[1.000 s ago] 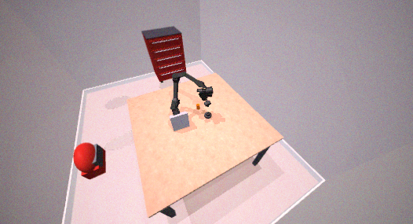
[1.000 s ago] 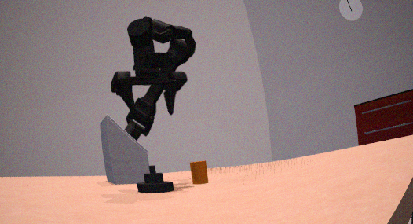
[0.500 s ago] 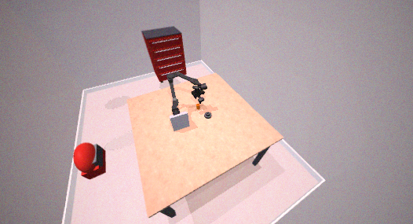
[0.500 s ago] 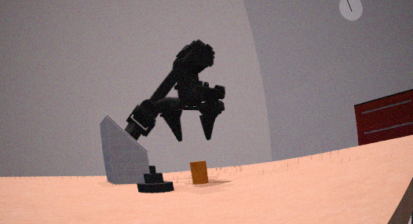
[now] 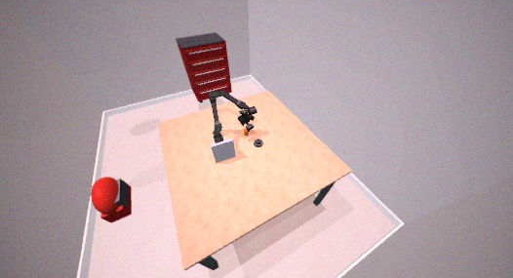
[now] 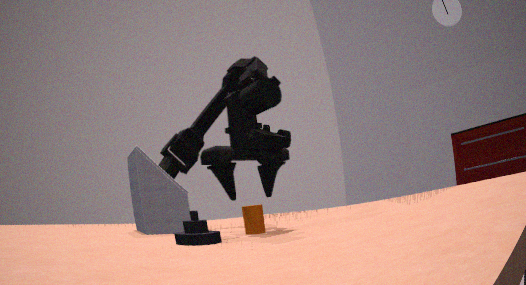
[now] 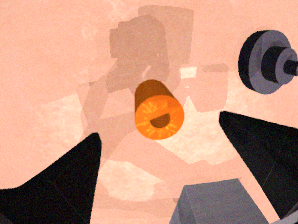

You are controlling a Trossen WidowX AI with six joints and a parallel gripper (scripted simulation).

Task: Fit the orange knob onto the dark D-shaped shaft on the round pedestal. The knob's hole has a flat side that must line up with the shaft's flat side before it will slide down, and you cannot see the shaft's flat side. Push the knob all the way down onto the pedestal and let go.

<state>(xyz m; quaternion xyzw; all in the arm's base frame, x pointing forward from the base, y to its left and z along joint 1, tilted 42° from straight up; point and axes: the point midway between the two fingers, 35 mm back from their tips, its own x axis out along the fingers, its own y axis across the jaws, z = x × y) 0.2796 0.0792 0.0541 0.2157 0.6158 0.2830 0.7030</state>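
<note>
Right now my gripper tip is 4 cm above the orange knob. The rest, counted from my gripper tip: dark pedestal 15 cm to the right, 5 cm ahead, 4 cm below.
</note>
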